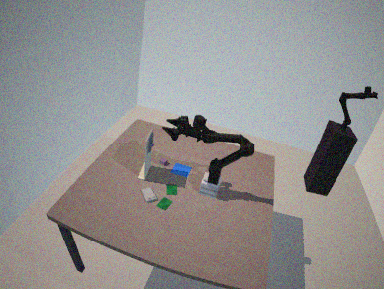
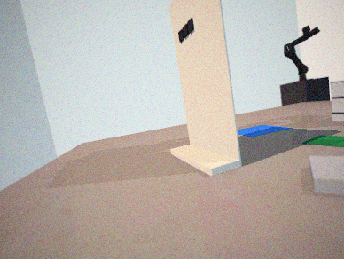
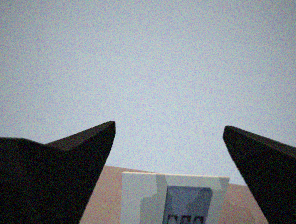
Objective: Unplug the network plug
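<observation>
Now: the network plug 190 mm below my gripper tip, 80 mm ahead of it and 30 mm to the right of it. The rest, counted from my gripper tip: cream panel (290 mm below, 110 mm ahead, 40 mm to the right); grey cube (420 mm below, 180 mm to the right, 30 mm ahead); grey block (420 mm below, 170 mm to the left, 10 mm ahead).
</observation>
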